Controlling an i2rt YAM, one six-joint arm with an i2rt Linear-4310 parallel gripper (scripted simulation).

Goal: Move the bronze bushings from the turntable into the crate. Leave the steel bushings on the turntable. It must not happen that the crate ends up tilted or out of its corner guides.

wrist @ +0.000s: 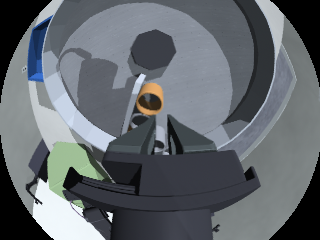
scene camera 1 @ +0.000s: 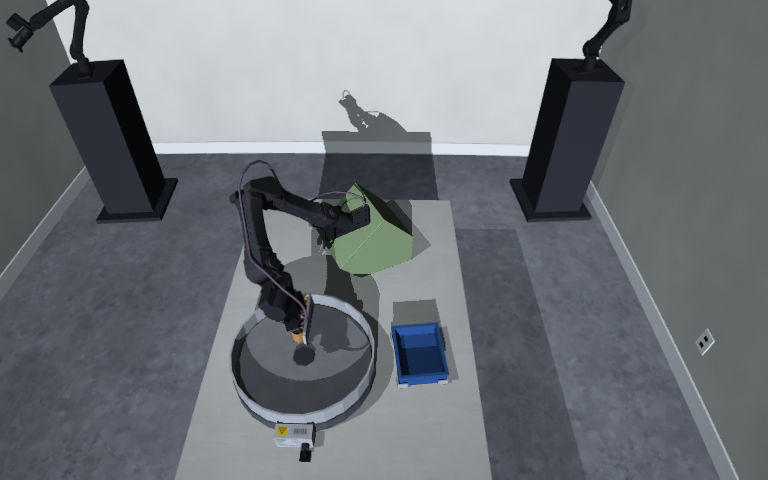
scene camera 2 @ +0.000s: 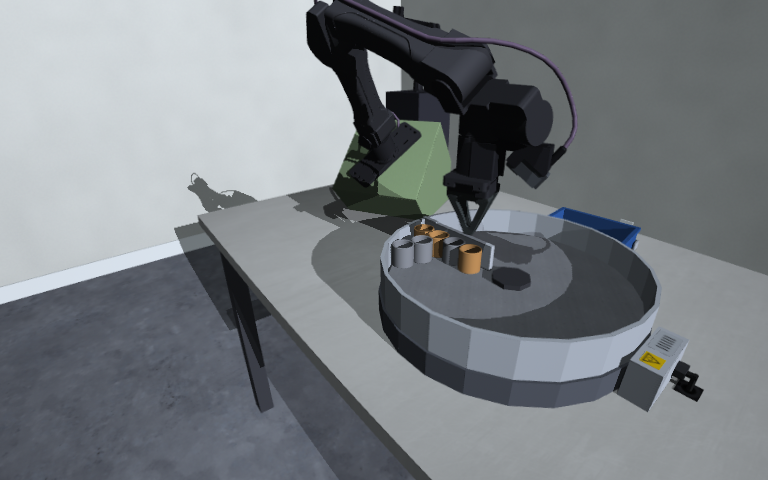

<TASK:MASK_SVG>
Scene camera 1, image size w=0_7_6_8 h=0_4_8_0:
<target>blue crate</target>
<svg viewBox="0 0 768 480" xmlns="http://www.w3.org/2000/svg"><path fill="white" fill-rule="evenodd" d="M438 322L392 327L399 384L438 383L438 380L446 380L447 376L449 376Z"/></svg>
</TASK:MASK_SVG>
